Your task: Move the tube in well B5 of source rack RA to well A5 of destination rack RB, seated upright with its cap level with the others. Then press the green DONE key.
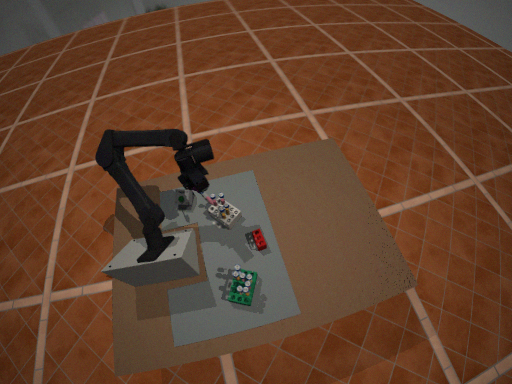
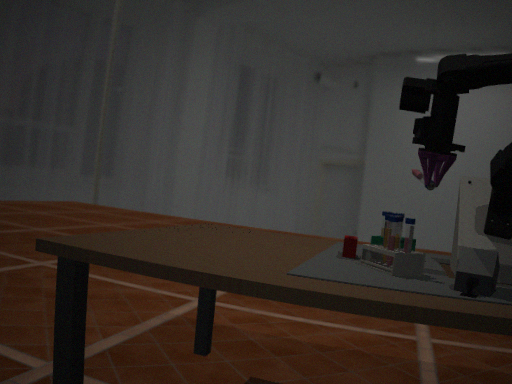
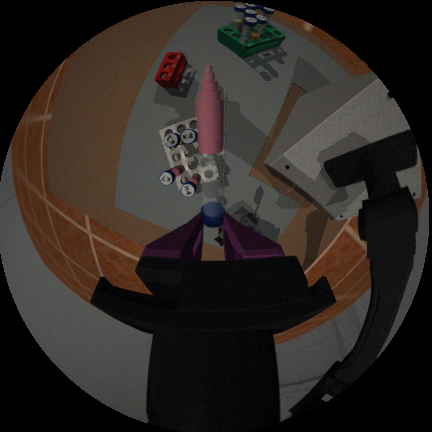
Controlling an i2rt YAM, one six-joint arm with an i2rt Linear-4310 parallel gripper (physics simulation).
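Where they show: gripper, between the fingertips: [image 2: 431, 186] [image 3: 212, 217]; arm's base, origin of its link: [image 1: 157, 249] [image 2: 502, 208] [image 3: 373, 159].
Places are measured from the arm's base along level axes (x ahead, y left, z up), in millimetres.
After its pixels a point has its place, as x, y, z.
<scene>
My gripper [image 1: 200, 192] {170, 220, 29} [image 2: 430, 186] {170, 220, 29} [image 3: 212, 217] {170, 220, 29} is shut on the blue cap end of a clear tube with a pink lower part [image 1: 209, 200] {213, 146, 66} [image 2: 417, 173] {209, 168, 58} [image 3: 210, 122] {210, 154, 66}. The tube is strongly tilted, its pink tip pointing away from the fingers, high above the mat near the white rack RB [image 1: 220, 221] {218, 169, -159} [image 2: 410, 265] {192, 244, -147} [image 3: 185, 161] {237, 221, -120}. RB holds several blue-capped tubes. The green source rack RA [image 1: 252, 287] [image 2: 376, 240] {339, -83, -132} [image 3: 260, 46] {263, -123, -157} also holds several capped tubes; its well labels are not readable. The green DONE key [image 1: 181, 198] {47, 278, -100} is on a small grey box beside RB.
A small red rack [image 1: 258, 240] {378, 43, -121} [image 2: 349, 246] {373, 93, -141} [image 3: 168, 70] {371, 67, -120} stands between RB and RA. The arm's large pale base block [image 1: 160, 270] {10, -77, -16} [image 3: 320, 155] {57, 66, -61} stands beside the blue-grey mat [image 1: 192, 330] {84, -282, -170}. Tall tubes rise from RB below the gripper.
</scene>
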